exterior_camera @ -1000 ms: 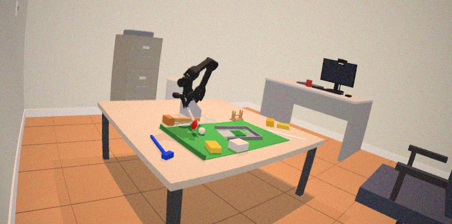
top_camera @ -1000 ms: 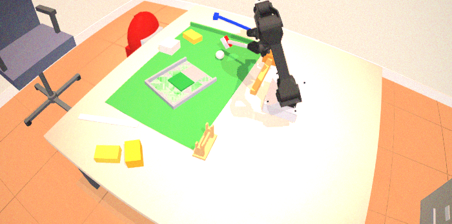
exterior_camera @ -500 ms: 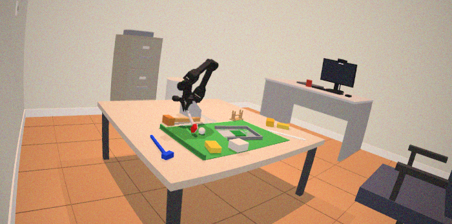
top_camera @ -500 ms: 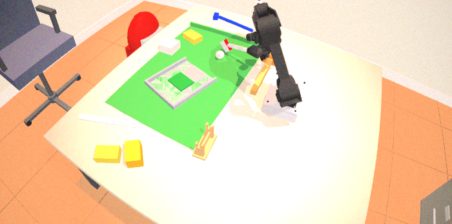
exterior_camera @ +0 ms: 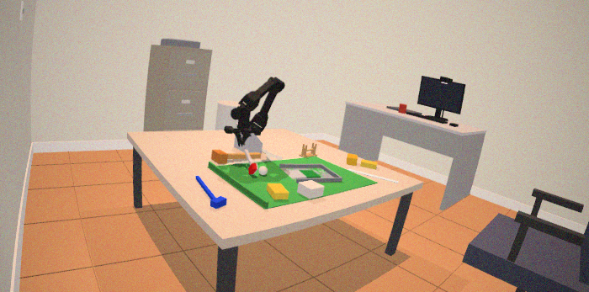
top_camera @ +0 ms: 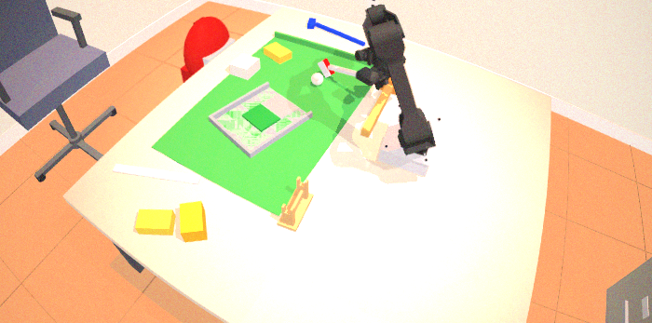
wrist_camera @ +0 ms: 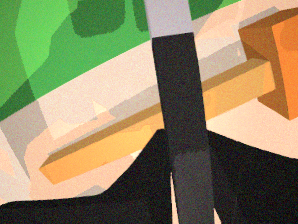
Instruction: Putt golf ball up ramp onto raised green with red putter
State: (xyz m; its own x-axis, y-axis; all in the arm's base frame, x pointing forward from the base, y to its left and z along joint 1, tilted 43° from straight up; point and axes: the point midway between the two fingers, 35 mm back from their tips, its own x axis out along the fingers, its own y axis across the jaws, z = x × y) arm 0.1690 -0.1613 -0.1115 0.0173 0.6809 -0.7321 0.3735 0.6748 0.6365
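Right now my gripper tip is 110 mm short of the red putter, 40 mm to the left of it and 10 mm above it. The rest, counted from my gripper tip: tan rack: 70 mm ahead, 470 mm to the left, 40 mm below; white golf ball: 220 mm ahead, 30 mm to the right, 50 mm below; blue putter: 300 mm ahead, 380 mm to the right, 60 mm below.
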